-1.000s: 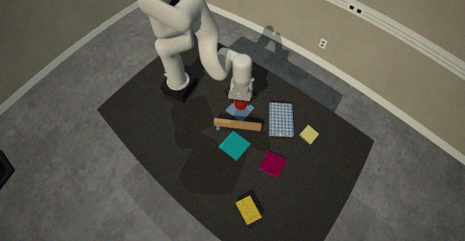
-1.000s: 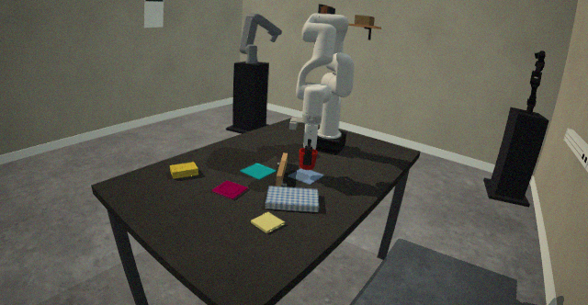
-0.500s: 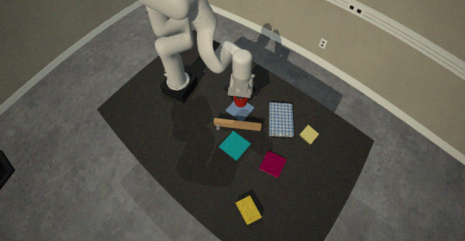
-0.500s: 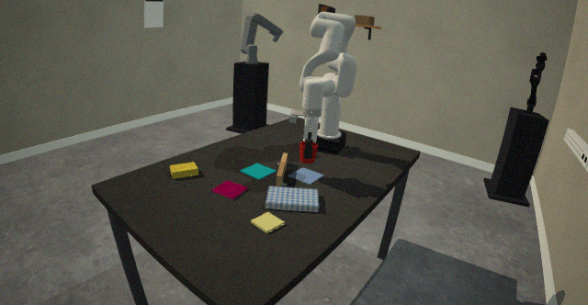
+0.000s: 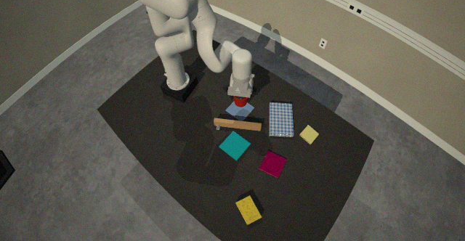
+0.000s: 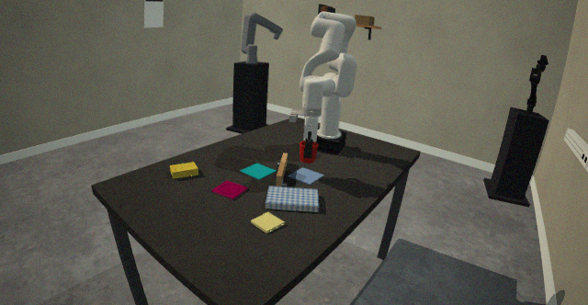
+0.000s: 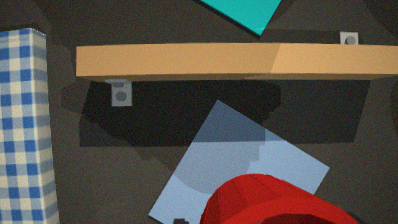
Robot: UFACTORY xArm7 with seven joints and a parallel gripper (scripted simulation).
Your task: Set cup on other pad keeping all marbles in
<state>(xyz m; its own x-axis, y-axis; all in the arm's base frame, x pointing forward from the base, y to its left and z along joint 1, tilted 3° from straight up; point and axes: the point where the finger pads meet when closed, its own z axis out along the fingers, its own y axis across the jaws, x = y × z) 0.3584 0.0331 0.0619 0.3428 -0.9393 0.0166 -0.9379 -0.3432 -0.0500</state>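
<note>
Now: hand 190 mm to the left of the cyan pad, 120 mm above it and 70 mm short of it. The rest, counted from my hand: red cup (20 mm below); then light blue pad (120 mm below); then wooden rail (100 mm to the right, 100 mm below, 30 mm ahead).
</note>
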